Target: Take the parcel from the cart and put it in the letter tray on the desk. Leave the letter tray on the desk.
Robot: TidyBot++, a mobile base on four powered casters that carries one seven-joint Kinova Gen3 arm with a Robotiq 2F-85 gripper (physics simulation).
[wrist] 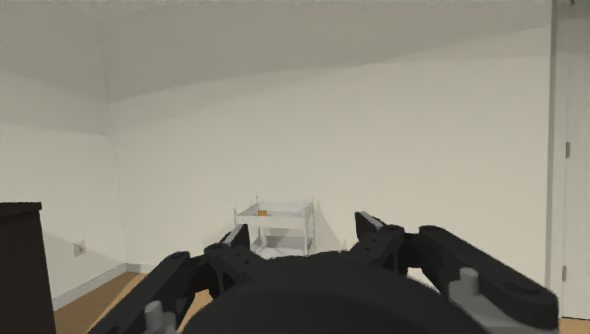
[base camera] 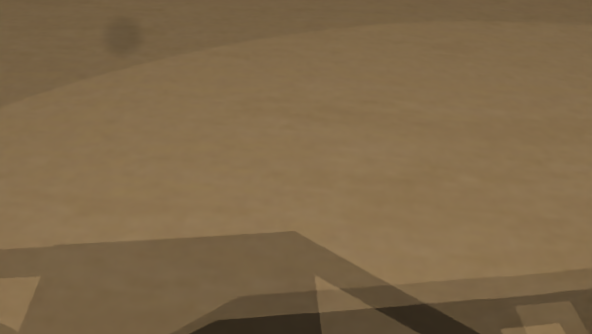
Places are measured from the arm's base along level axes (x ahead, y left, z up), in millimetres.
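Pixels of known places: gripper, fingertip midpoint: (wrist: 302,229).
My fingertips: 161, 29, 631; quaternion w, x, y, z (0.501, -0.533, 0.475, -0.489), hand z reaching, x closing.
Behind a point stands the place of what it marks, as x, y, z.
A white cart (wrist: 267,220) @(1148, 273, 308) stands against the far wall, a little left of the middle in the wrist view. A small orange parcel (wrist: 262,213) @(1295, 336, 308) is on its top shelf, at the front left part. My gripper (wrist: 302,229) @(161, 29, 631) is open and empty, far from the cart; the left finger and the gripper body hide part of the cart's lower end. The desk and the letter tray cannot be made out in these views.
A dark brown piece of furniture (wrist: 25,265) @(902, 1484, 203) stands at the left edge of the wrist view. A door frame (wrist: 552,150) @(1242, -1412, 629) is at the right edge. The base camera shows floor (base camera: 300,150) @(454, -36, -397) with shadows across it.
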